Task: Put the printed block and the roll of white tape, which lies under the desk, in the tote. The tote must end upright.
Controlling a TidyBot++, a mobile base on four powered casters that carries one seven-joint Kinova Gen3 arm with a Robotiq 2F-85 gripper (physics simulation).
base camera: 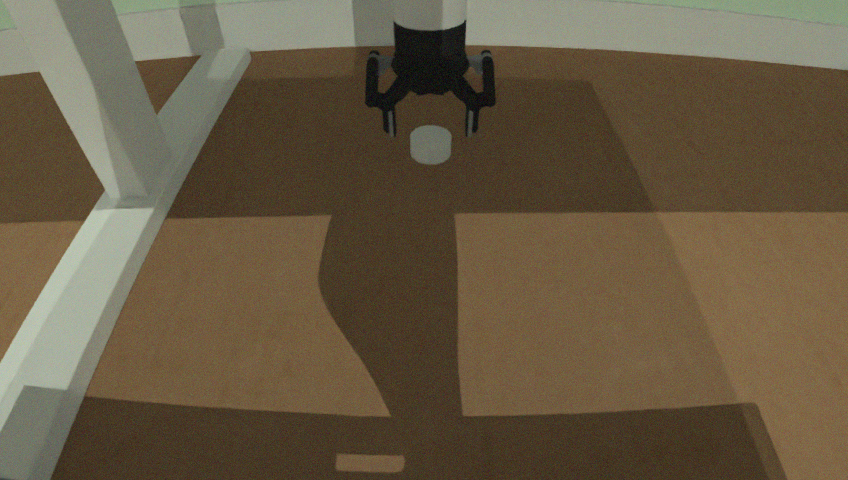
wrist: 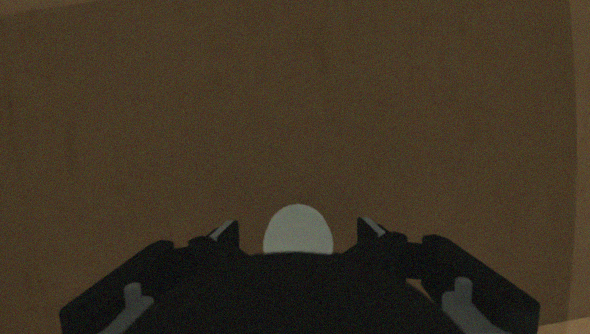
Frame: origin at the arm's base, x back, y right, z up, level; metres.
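Seen in the pictures: gripper, fingertip midpoint: (base camera: 430, 133) (wrist: 297, 232).
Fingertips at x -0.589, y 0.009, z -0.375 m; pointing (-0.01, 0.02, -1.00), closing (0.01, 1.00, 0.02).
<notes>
A point is followed by its place in that frame.
The roll of white tape (base camera: 430, 145) @(x -0.561, y 0.009, z -0.373 m) (wrist: 298, 231) @(x -0.590, y 0.009, z -0.373 m) lies flat on the brown floor in the desk's shadow. My gripper (base camera: 431, 134) @(x -0.589, y 0.009, z -0.375 m) (wrist: 297, 232) @(x -0.589, y 0.009, z -0.375 m) points down and is open, with a finger to the left and a finger to the right of the roll. In the base camera view the fingertips are level with the upper part of the roll and apart from it. In the wrist view the gripper's body hides the lower edge of the roll. The printed block and the tote do not show in either view.
A pale desk leg (base camera: 113, 107) @(x -0.484, y -0.306, z -0.265 m) stands on a long foot bar (base camera: 98, 261) at the left in the base camera view. A pale wall base (base camera: 595, 32) @(x -0.915, y 0.306, z -0.364 m) runs along the back, behind the gripper. Dark shadows cross the floor (base camera: 565, 309) @(x -0.346, y 0.131, z -0.397 m).
</notes>
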